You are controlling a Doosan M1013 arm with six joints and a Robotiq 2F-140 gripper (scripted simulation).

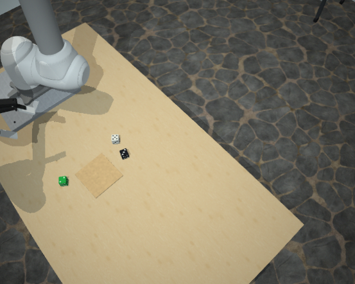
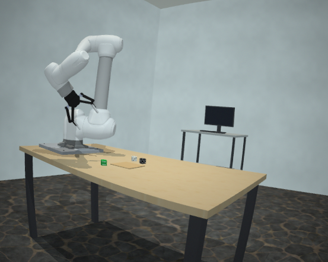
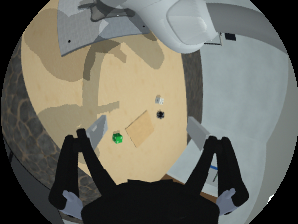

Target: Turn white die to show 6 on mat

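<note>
Right now my hand is 25 cm to the right of the black die, 23 cm short of it and 22 cm above it. From my hand the other things lie so: green die: 22 cm below, 16 cm ahead, 1 cm to the right; tan mat: 24 cm below, 23 cm ahead, 12 cm to the left; white die: 26 cm to the left, 22 cm below, 15 cm ahead.
</note>
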